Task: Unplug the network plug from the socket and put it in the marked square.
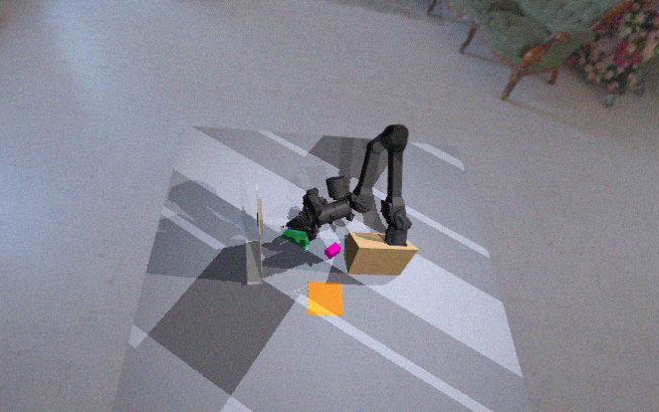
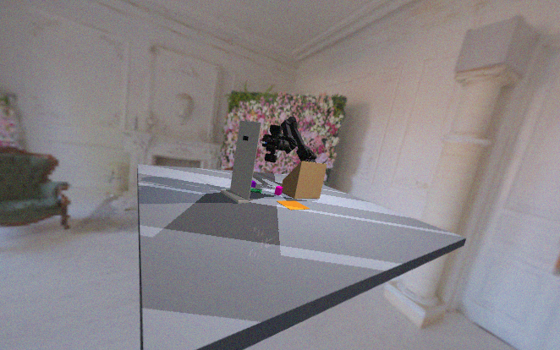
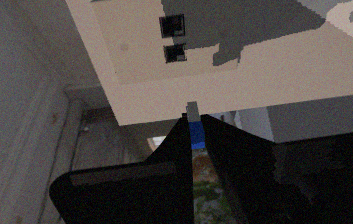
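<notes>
Right now my gripper tip is 15 cm past the orange marked square, 12 cm to the right of it and 27 cm above it. Round my gripper tip: upright panel (9 cm ahead, 1 cm to the right, 11 cm below); then blue network plug (right at my gripper tip).
</notes>
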